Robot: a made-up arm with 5 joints. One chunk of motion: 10 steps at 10 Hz.
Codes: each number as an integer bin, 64 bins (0 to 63) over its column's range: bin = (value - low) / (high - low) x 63, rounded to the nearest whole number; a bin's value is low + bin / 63 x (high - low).
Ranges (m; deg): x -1.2..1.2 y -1.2..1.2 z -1.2..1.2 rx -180..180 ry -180..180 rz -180..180
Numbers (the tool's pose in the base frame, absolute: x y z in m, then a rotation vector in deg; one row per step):
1: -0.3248 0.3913 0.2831 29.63 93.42 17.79
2: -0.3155 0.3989 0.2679 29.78 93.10 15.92
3: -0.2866 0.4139 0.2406 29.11 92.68 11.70
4: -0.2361 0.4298 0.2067 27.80 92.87 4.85
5: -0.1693 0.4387 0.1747 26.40 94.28 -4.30
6: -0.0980 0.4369 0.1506 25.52 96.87 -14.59
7: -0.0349 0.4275 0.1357 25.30 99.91 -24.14
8: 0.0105 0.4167 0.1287 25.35 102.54 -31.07
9: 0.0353 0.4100 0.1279 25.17 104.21 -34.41
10: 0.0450 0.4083 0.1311 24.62 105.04 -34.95
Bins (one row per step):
1: 23 42 39 37 48 35
2: 23 42 39 37 48 34
3: 24 42 38 37 48 34
4: 25 43 37 36 48 32
5: 27 43 36 36 48 31
6: 29 43 35 36 48 29
7: 31 43 35 36 49 27
8: 32 42 35 36 49 26
9: 32 42 35 36 50 25
10: 33 42 35 36 50 25

